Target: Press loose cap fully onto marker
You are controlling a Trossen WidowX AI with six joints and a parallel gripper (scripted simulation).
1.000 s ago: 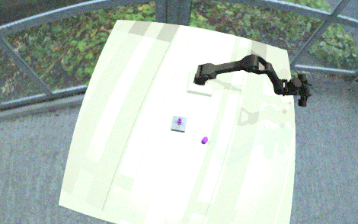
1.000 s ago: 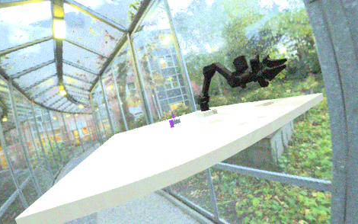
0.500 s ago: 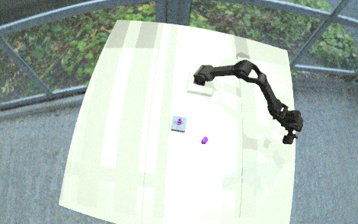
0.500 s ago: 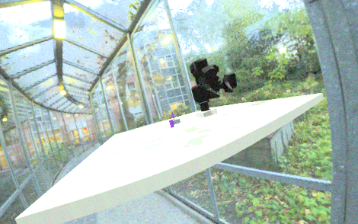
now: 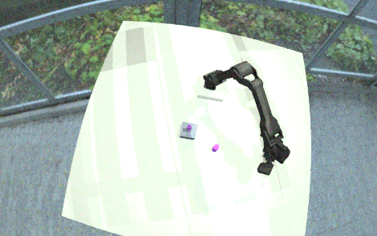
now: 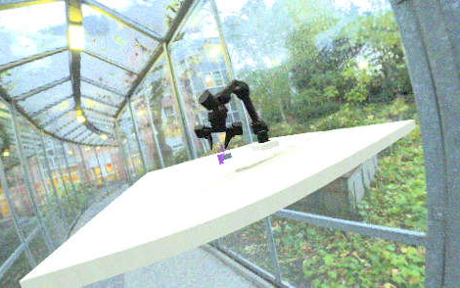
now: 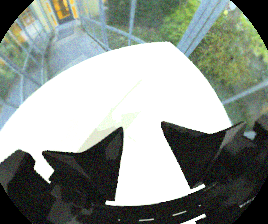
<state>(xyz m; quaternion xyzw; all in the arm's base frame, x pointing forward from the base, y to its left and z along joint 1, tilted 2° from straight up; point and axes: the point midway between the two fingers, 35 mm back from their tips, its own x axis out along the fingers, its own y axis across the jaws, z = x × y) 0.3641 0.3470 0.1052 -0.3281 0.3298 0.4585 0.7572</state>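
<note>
Now: gripper tip 280 mm to the left of the purple cap, 70 mm above it and 50 mm past it. Also, from my gripper tip: holder block: 420 mm to the right, 110 mm behind, 80 mm below.
</note>
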